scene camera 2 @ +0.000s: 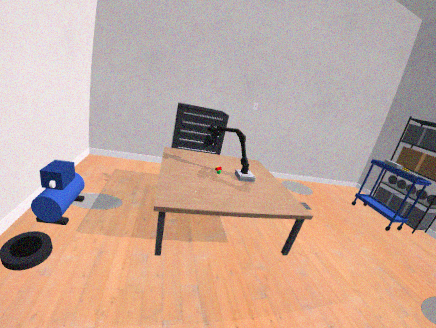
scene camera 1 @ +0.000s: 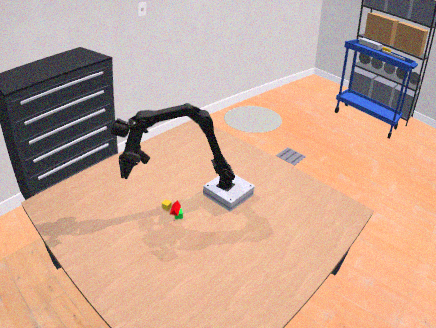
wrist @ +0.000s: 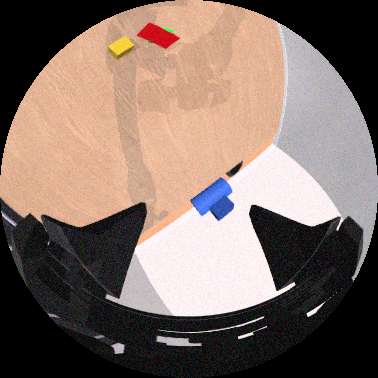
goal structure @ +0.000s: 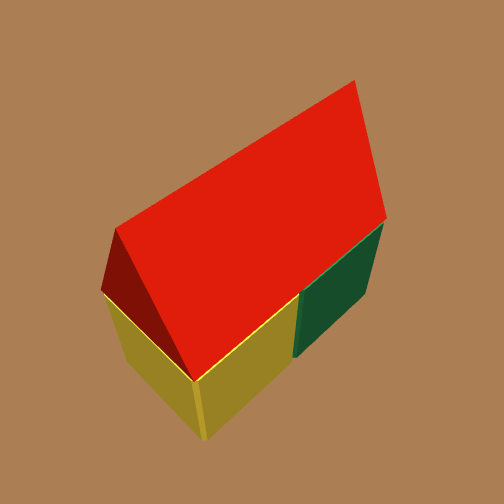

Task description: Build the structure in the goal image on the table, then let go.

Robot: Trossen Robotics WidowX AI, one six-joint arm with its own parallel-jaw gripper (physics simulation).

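Pixels of known places: gripper, fingertip midpoint: (scene camera 2: 204,145) (scene camera 1: 123,178) (wrist: 200,209); arm's base at its link origin: (scene camera 2: 244,172) (scene camera 1: 225,185).
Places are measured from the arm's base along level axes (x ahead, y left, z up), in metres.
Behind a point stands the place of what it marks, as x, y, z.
A yellow block (scene camera 1: 166,204) {0.256, -0.138, -0.023} (wrist: 121,47) {0.252, -0.149, -0.023} lies on the table (scene camera 1: 300,225) {-0.028, 0.395, -0.056} (scene camera 2: 190,195) {0.644, 0.386, -0.056} (wrist: 75,125) {0.314, -0.301, -0.056}. A red block (scene camera 1: 175,208) {0.270, -0.073, 0.001} (scene camera 2: 218,168) {0.267, -0.070, -0.005} (wrist: 158,35) {0.264, -0.090, -0.008} sits close beside it, tilted in scene camera 1. A green block (scene camera 1: 179,215) {0.264, -0.056, -0.034} (scene camera 2: 219,172) {0.253, -0.052, -0.041} (wrist: 168,31) shows partly from under the red one; the red block hides much of it, and how they touch is too small to tell. My gripper (scene camera 1: 124,175) {0.420, -0.215, 0.175} (wrist: 200,209) {0.420, -0.215, 0.175} is open and empty, high above the table and away from the blocks.
The arm's pale base (scene camera 1: 229,192) {0.031, 0.042, 0.000} (scene camera 2: 245,175) {0.017, 0.067, -0.002} stands on the table near the blocks. A black drawer cabinet (scene camera 1: 65,115) (scene camera 2: 200,127) stands behind the table. A blue cart (scene camera 1: 370,107) is off to the right, and a blue compressor (scene camera 2: 57,197) (wrist: 212,196) stands on the floor.
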